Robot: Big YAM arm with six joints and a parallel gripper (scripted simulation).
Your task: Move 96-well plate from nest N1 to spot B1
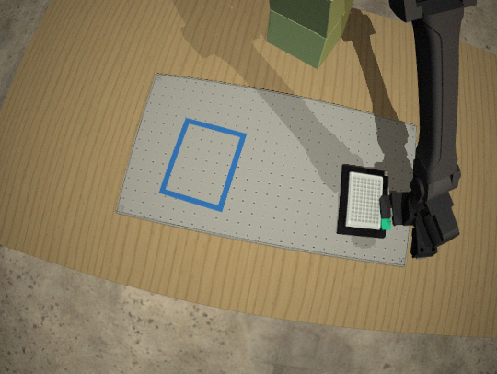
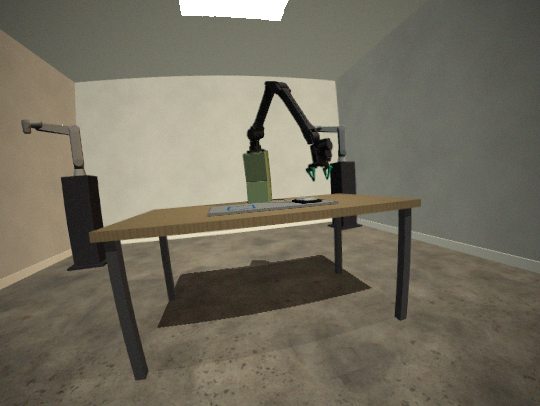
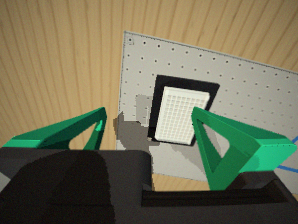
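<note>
My hand is 11 cm above the white 96-well plate, 7 cm past it and 6 cm to the left of it. Also, from my hand: black plate nest N1: 12 cm below, 7 cm behind, 6 cm to the right.
</note>
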